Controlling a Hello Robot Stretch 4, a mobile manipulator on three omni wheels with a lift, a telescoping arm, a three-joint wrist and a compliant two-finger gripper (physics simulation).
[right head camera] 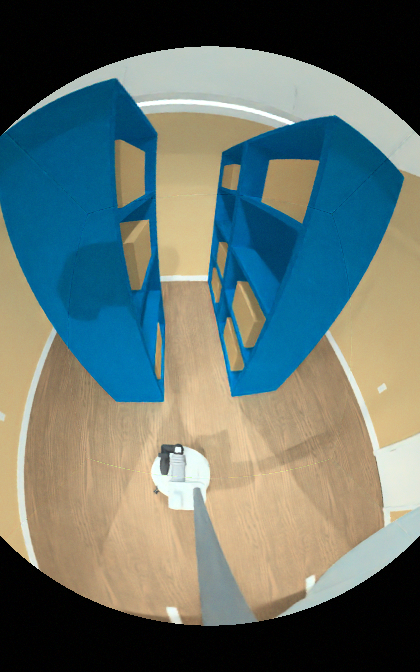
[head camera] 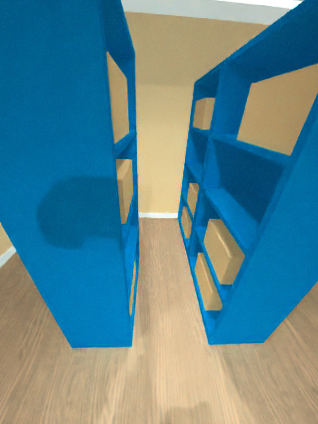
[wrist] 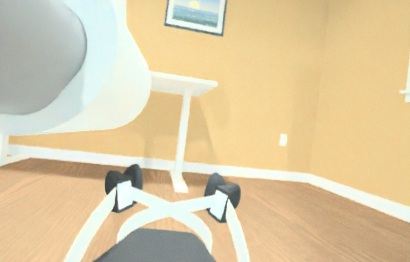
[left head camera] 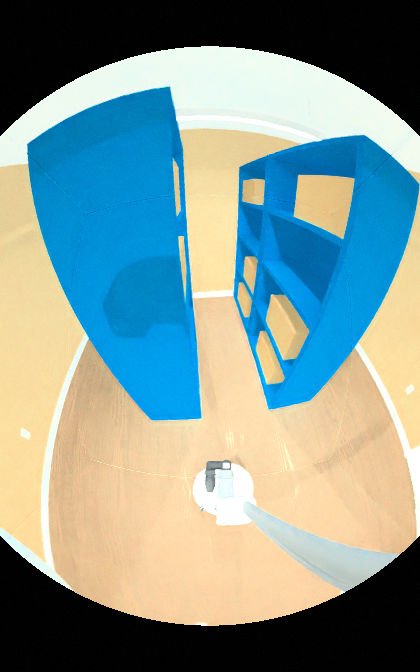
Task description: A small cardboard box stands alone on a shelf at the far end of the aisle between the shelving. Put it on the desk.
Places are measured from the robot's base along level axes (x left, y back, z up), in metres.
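Pixels of known places: gripper, fingertip midpoint: (wrist: pixel 174 183).
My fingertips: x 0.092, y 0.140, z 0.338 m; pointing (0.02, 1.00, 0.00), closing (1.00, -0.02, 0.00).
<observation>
Behind a point stands the place of what it marks.
Cardboard boxes sit in the blue shelving on both sides of the aisle. A small box (head camera: pixel 204 114) {x -0.332, y -1.962, z 1.552 m} (left head camera: pixel 253 192) (right head camera: pixel 230 177) stands at the top of the far column on the right. Two more boxes show low in that column, an upper one (head camera: pixel 193 198) {x -0.341, y -1.839, z 0.697 m} (left head camera: pixel 250 271) (right head camera: pixel 222 256) and a lower one (head camera: pixel 186 222) {x -0.327, y -1.972, z 0.259 m} (left head camera: pixel 244 299) (right head camera: pixel 216 285). I cannot tell which is the task's box. The white desk (wrist: pixel 192 86) {x 0.143, y 1.691, z 0.667 m} stands by the wall in the wrist view, partly hidden by a robot part. My gripper (wrist: pixel 174 184) {x 0.092, y 0.140, z 0.338 m} is open and empty, apart from the desk and the boxes.
The left shelving (head camera: pixel 65 125) {x 0.296, y -0.601, z 1.489 m} (left head camera: pixel 125 200) (right head camera: pixel 65 200) and right shelving (head camera: pixel 280 240) {x -0.534, y -0.683, z 1.070 m} (left head camera: pixel 380 225) (right head camera: pixel 350 225) flank a narrow aisle that ends at a wall. My round base (left head camera: pixel 245 480) (right head camera: pixel 200 467) is in front of the aisle mouth. A picture (wrist: pixel 196 15) {x 0.116, y 2.276, z 1.405 m} hangs above the desk.
</observation>
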